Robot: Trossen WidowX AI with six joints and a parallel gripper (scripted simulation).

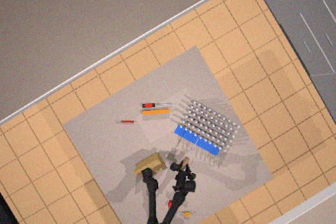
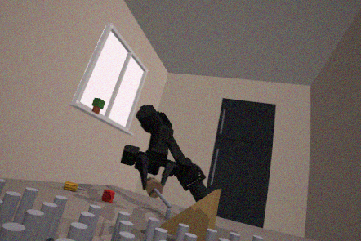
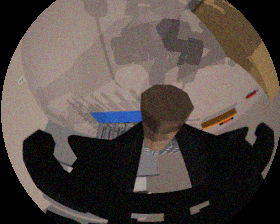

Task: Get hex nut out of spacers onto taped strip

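My gripper tip is 16 cm short of the blue taped strip, 6 cm to the right of it and 12 cm above it. The rest, counted from my gripper tip: hook tool: 8 cm ahead, 5 cm to the left; red cube: 28 cm behind, 31 cm to the right, 10 cm below; orange bar: 3 cm behind, 43 cm to the left, 11 cm below.
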